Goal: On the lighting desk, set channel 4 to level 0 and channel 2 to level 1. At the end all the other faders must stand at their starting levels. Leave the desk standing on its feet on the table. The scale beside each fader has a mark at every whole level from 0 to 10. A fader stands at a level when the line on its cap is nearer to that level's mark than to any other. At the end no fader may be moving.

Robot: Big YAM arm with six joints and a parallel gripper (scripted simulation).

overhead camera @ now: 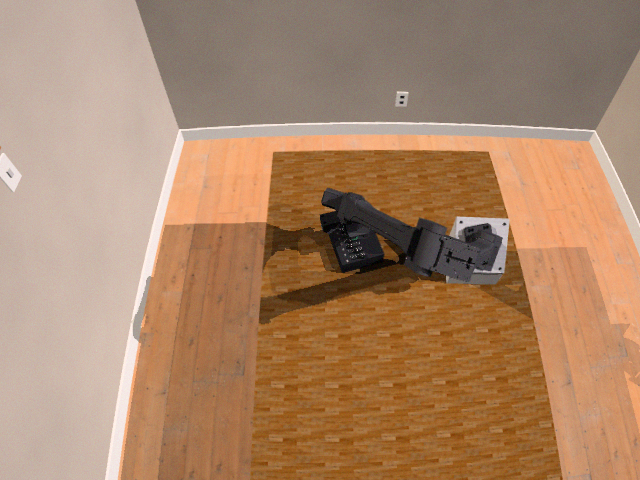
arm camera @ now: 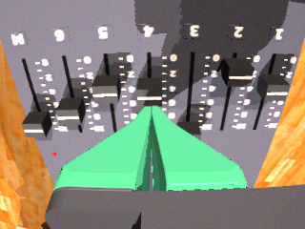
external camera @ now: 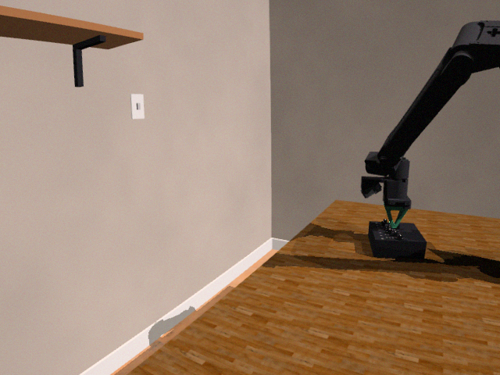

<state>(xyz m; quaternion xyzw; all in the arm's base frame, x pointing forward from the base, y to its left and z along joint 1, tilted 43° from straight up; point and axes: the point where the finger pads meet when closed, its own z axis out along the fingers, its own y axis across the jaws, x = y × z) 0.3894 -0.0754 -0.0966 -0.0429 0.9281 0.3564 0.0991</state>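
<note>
My gripper is now 10 mm short of the channel 4 fader cap and 10 mm above it. The rest, counted from my hand: channel 5 fader cap (10 mm ahead, 20 mm to the left, 10 mm below); then channel 6 fader cap (10 mm behind, 40 mm to the left, 10 mm below); then channel 3 cap (10 mm behind, 20 mm to the right, 10 mm below).
</note>
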